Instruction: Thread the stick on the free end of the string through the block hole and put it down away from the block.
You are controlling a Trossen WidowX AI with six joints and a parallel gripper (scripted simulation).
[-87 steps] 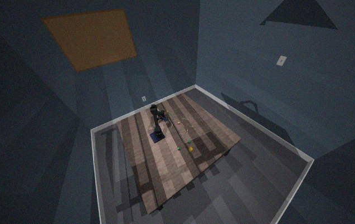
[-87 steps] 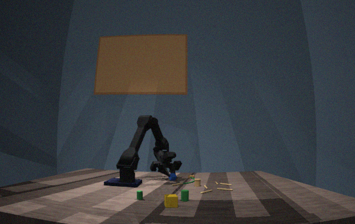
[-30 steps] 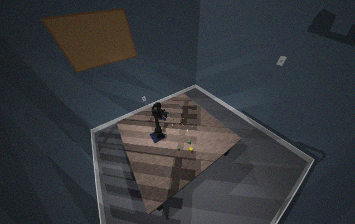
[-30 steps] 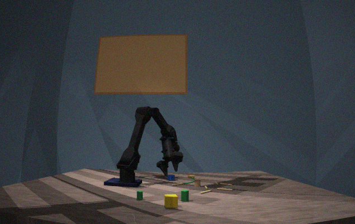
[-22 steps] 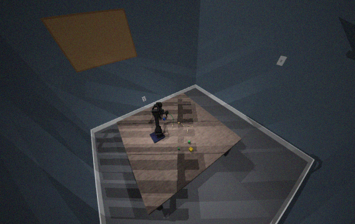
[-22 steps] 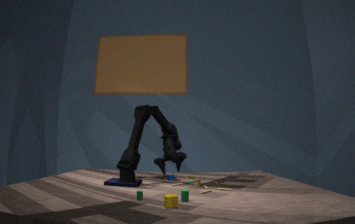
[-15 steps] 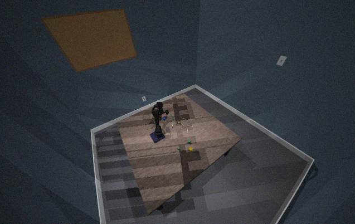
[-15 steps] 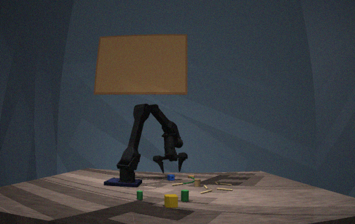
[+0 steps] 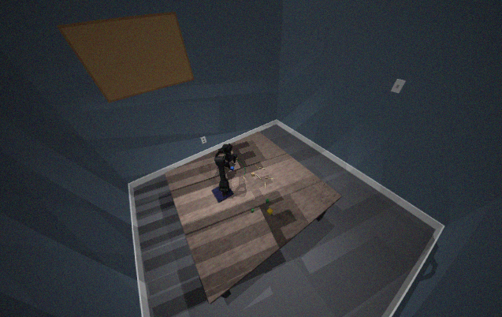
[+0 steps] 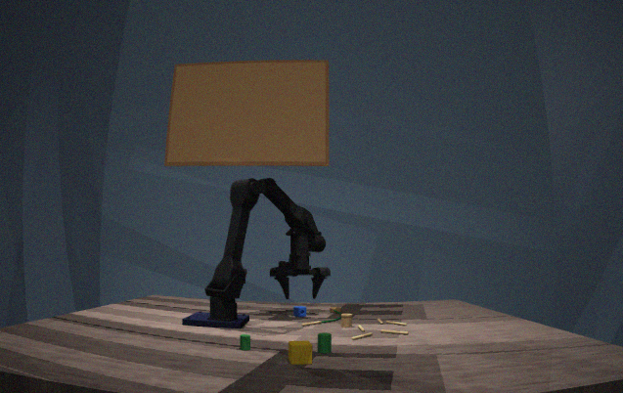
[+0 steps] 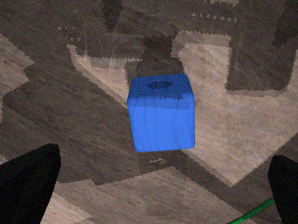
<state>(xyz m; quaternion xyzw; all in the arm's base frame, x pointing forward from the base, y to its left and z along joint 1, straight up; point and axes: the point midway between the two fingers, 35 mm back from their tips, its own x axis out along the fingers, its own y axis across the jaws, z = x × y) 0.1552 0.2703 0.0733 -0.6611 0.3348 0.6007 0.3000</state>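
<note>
Now: gripper tip 4 cm above the blue block. The rest, counted from my gripper tip: thin wooden stick: 15 cm to the right, 7 cm ahead, 5 cm below; tan wooden cylinder: 18 cm to the right, 16 cm ahead, 4 cm below; round wooden button: 14 cm to the left, 9 cm ahead, 5 cm below.
</note>
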